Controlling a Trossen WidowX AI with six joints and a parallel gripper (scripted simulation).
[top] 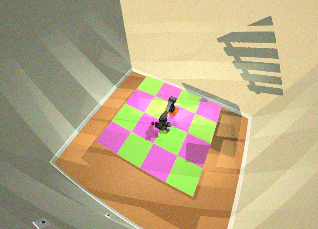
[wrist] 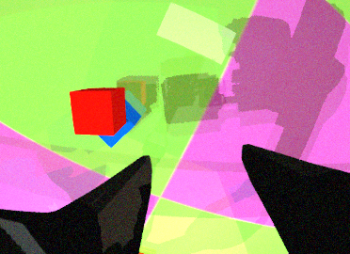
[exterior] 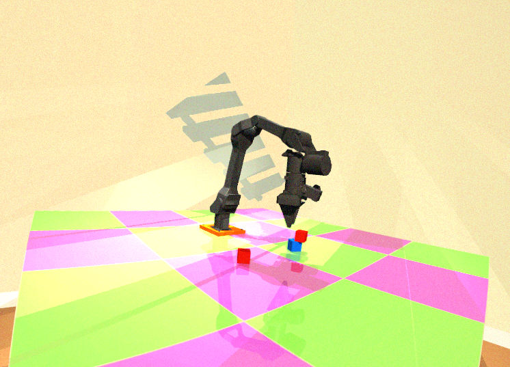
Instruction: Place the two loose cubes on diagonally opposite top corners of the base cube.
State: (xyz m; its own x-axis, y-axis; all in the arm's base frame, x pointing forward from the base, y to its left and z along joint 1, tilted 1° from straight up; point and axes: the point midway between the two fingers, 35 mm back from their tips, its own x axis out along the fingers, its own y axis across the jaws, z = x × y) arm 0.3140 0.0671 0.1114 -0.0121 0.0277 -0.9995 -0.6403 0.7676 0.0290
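Now: the red cube 7 cm to the left of my gripper tip, 4 cm below it and 2 cm behind it. From my gripper tip the other things lie so: blue base cube 8 cm below, 6 cm to the left, 4 cm behind.
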